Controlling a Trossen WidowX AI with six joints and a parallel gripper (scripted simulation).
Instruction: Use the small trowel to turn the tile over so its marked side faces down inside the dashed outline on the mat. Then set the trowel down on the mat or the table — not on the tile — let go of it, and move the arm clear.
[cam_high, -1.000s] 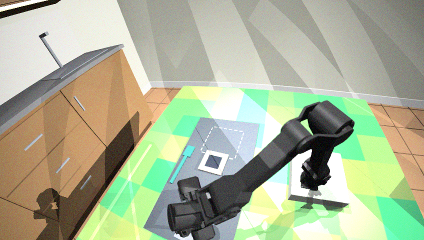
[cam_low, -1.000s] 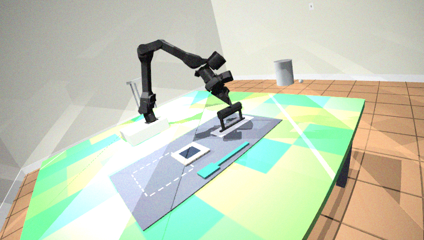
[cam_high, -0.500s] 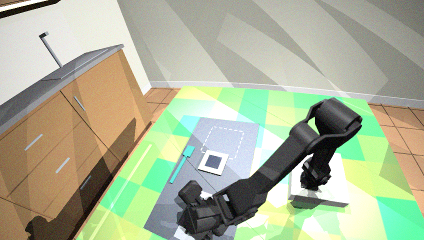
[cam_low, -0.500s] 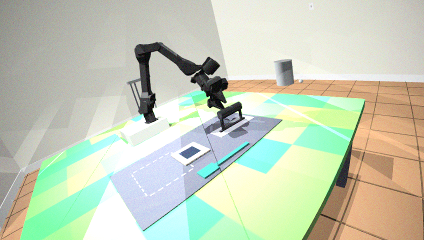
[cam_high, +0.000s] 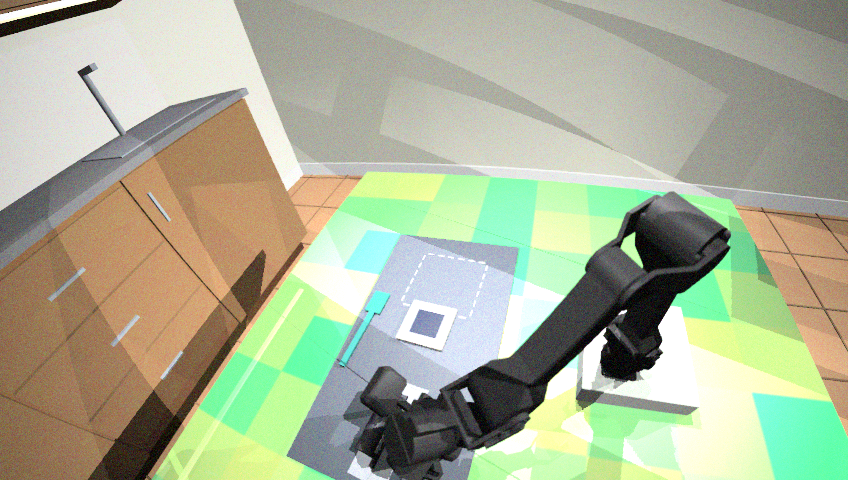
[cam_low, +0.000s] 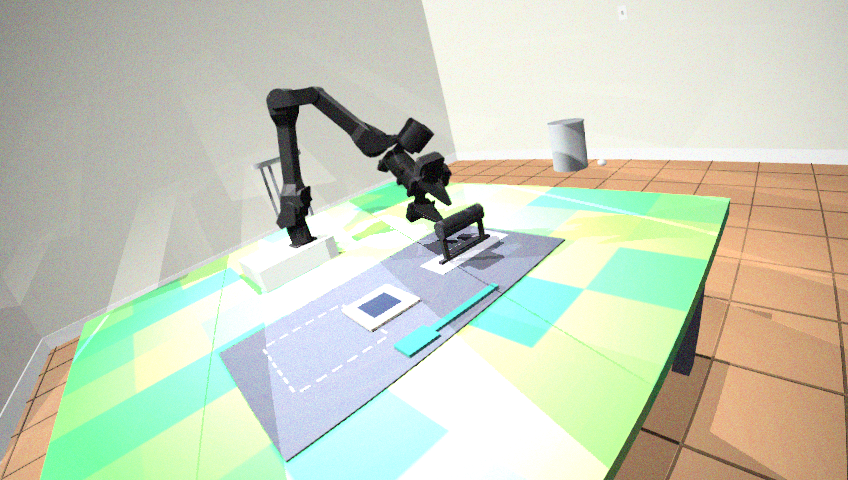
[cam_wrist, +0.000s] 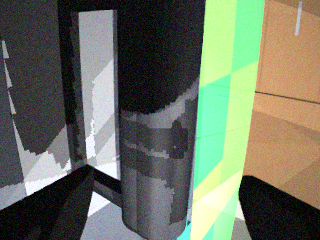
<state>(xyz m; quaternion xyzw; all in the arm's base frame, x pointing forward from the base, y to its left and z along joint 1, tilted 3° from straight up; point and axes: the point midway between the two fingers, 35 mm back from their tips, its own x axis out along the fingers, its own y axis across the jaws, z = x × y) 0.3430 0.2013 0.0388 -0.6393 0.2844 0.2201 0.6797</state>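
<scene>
My gripper tip is now 5 cm above the dark handled tool and 2 cm short of it. The rest, counted from my gripper tip: grey mat: 18 cm to the right, 11 cm below, 3 cm ahead; teal flat tool: 20 cm to the right, 17 cm ahead, 9 cm below; tile: 23 cm to the right, 8 cm below, 3 cm ahead.
</scene>
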